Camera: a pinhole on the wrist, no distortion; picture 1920 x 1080 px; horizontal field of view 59.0 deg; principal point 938.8 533.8 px. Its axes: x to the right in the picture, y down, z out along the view. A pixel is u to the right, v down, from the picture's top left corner.
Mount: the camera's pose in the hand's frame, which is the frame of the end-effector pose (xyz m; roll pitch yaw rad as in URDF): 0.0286 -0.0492 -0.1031 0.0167 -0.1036 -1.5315
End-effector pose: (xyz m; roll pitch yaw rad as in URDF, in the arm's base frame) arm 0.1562 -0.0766 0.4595 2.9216 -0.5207 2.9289
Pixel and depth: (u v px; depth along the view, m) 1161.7 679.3 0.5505
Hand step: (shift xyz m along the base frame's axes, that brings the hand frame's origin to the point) -0.2704 0.0969 -0.3616
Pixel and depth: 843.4 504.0 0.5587
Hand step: -0.1853 0.1792 -0.3699
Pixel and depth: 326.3 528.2 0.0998
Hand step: -0.0188 -0.0008 0.0182
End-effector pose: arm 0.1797 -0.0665 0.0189 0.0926 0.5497 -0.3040
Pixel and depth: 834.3 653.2 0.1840
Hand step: 0.0609 -0.0461 0.0461
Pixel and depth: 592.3 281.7 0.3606
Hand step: 0.1073 0.0038 0.2328
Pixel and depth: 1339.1 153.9 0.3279
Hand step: 0.0354 -0.1330 0.2129
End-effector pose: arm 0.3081 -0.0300 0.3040 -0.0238 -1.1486 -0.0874
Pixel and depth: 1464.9 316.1 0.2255
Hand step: -0.1274 -0.0829 0.0513
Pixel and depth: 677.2 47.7 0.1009
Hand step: 0.0005 -0.0248 -0.0045
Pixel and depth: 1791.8 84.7 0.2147
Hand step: -0.1358 -0.1225 0.0248
